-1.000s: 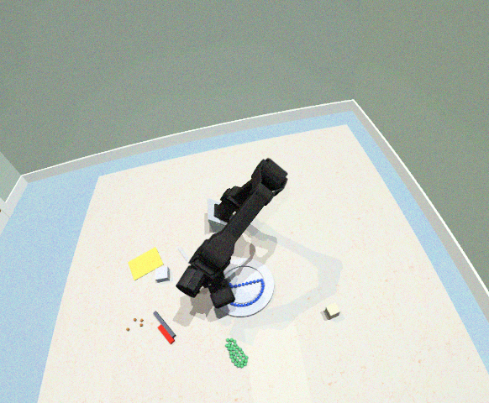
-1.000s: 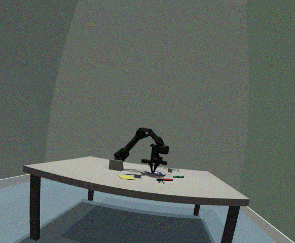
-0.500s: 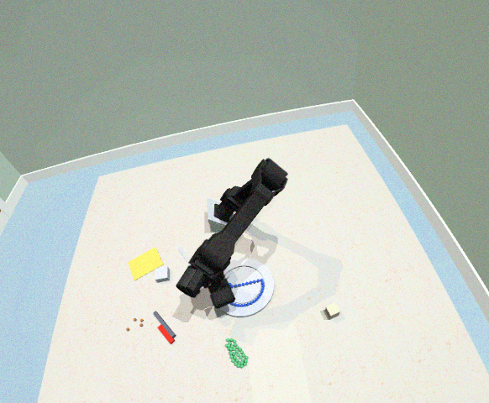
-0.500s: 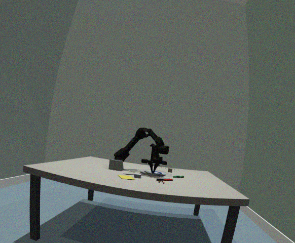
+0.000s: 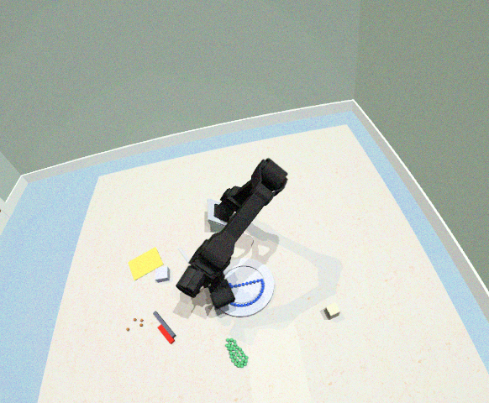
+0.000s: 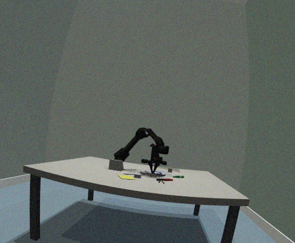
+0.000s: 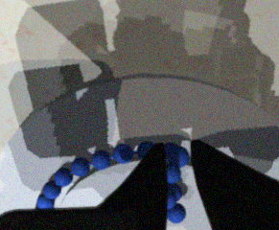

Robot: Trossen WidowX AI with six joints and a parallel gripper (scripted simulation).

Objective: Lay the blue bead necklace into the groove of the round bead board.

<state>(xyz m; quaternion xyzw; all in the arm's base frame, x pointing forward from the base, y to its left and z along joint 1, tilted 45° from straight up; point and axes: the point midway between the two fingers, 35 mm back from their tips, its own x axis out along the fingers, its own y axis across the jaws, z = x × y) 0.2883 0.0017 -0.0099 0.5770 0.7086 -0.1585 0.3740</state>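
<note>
The round bead board lies 10 mm behind my gripper tip, 70 mm to the left of it and 10 mm below it. The rest, counted from my gripper tip: white cube (70 mm behind, 210 mm to the right); grey tool (120 mm ahead, 180 mm to the right, 10 mm below); stick (140 mm behind, 130 mm to the right, 10 mm below).
</note>
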